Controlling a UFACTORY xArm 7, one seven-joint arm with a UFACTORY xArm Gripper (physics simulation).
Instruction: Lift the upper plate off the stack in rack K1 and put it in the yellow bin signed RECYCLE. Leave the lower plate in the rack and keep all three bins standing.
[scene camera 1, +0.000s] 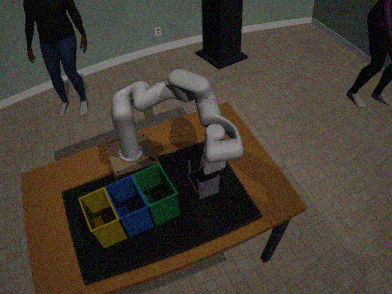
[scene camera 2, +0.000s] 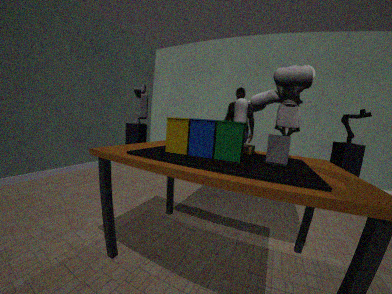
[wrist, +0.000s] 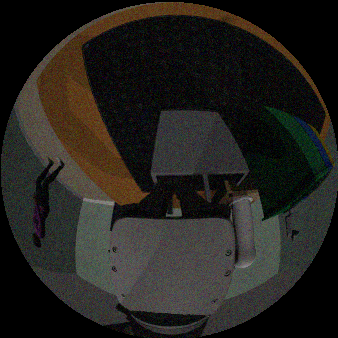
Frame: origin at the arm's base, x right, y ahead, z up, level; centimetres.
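Seen in the pictures: gripper, fingertip midpoint: (scene camera 2: 284, 143); arm's base, link origin: (scene camera 1: 130, 152) (wrist: 239, 201).
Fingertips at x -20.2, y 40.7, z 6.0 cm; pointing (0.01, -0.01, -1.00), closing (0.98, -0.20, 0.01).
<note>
Pixels of each thing's top centre, then the offset from my fingertips to it. Level surfaces: height alone.
- grey box-like rack, top centre: (wrist: 194, 203) (scene camera 1: 201, 166) (scene camera 2: 279, 134) dx +1.5, dy -5.8, dz +3.6 cm
- yellow bin, top centre: (scene camera 1: 97, 208) (scene camera 2: 184, 118) dx +50.1, dy -11.0, dz +7.7 cm
- blue bin, top centre: (scene camera 1: 125, 196) (scene camera 2: 207, 120) dx +37.1, dy -9.4, dz +7.7 cm
- green bin, top centre: (wrist: 299, 198) (scene camera 1: 153, 183) (scene camera 2: 232, 122) dx +24.2, dy -7.8, dz +7.7 cm
- black mat, surface height: dz -10.3 cm
- wooden table, surface height: dz -11.6 cm
Rack K1 is taken to be the grey box-like rack (scene camera 1: 207, 188) (scene camera 2: 278, 149) (wrist: 197, 142) on the black mat, right of the bins in both scene views. No plate can be made out; its inside is dark and mostly hidden by its wall. My gripper (scene camera 2: 286, 134) is shut and empty, pointing down at the rack's top edge; in the wrist view its dark fingers stand close together at the rack's opening. How deep the tips reach is unclear. The yellow bin (scene camera 1: 110, 235) (scene camera 2: 178, 136) stands upright at the left end of the bin row; its sign is not readable.
The blue bin (scene camera 1: 138, 223) (scene camera 2: 201, 139) and green bin (scene camera 1: 166, 211) (scene camera 2: 229, 142) (wrist: 295, 132) stand upright beside the yellow one, the green nearest the rack. The black mat (scene camera 1: 200, 222) lies on the wooden table (scene camera 1: 42, 215). The arm's base is behind the bins.
</note>
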